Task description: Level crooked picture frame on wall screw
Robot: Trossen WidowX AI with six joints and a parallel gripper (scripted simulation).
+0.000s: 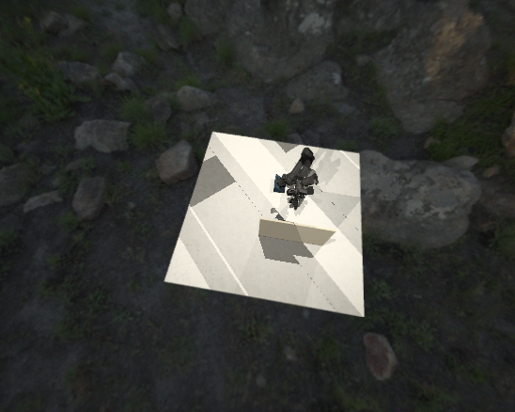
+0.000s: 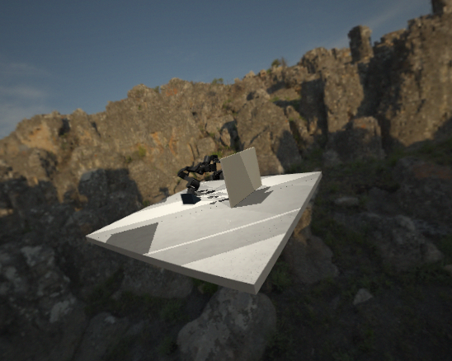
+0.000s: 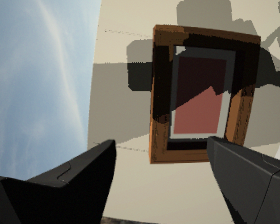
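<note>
Right now my gripper tip is 13 cm short of the brown wooden picture frame, 1 cm to the right of it and 6 cm above it. Also, from my gripper tip: wall panel: 14 cm ahead, 2 cm to the left, 7 cm below.
</note>
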